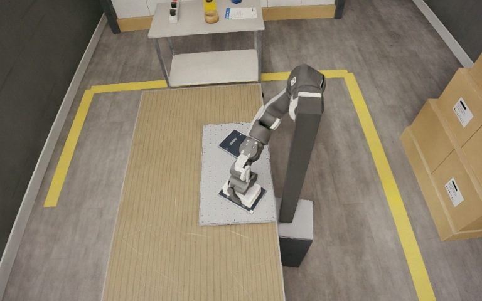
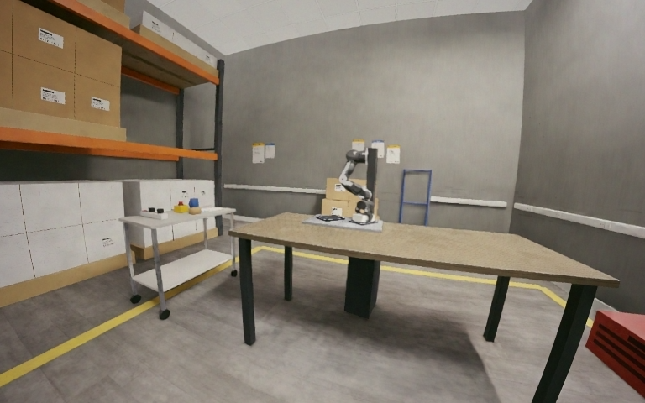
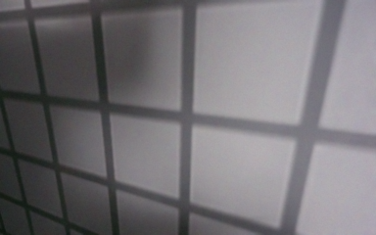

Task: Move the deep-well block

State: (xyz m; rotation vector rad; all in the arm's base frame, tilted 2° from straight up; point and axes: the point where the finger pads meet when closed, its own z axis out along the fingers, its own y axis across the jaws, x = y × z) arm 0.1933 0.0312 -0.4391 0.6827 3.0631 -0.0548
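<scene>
Right now the white deep-well block is 10 mm above my hand.
</scene>
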